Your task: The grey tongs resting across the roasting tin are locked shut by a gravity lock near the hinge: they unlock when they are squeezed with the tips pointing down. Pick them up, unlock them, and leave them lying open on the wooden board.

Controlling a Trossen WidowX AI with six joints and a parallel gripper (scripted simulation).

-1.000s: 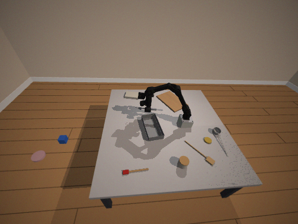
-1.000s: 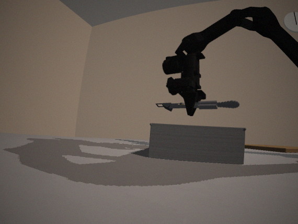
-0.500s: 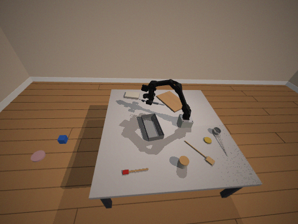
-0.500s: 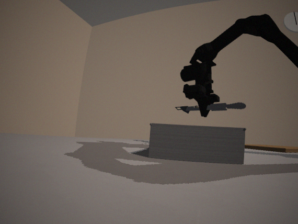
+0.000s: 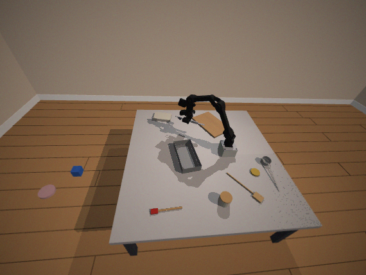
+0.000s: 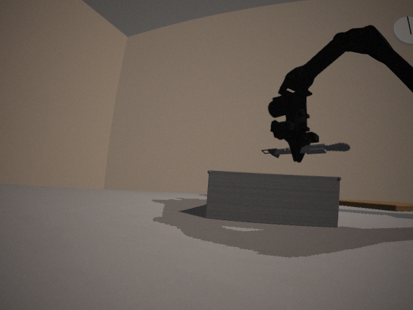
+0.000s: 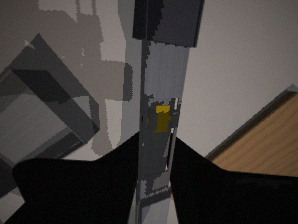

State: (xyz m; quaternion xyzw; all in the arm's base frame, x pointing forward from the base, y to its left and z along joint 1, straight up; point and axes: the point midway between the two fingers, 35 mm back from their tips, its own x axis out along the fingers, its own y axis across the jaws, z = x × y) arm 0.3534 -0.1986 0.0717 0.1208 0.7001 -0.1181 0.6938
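The yellow lock piece lies 4 cm above my gripper tip, 3 cm ahead of it and 1 cm to the right of it. From my gripper tip the other things lie so: cream block: 27 cm ahead, 23 cm to the right, 11 cm below; then roasting tin: 30 cm to the left, 10 cm below; then wooden board: 25 cm behind, 18 cm to the right, 12 cm below.
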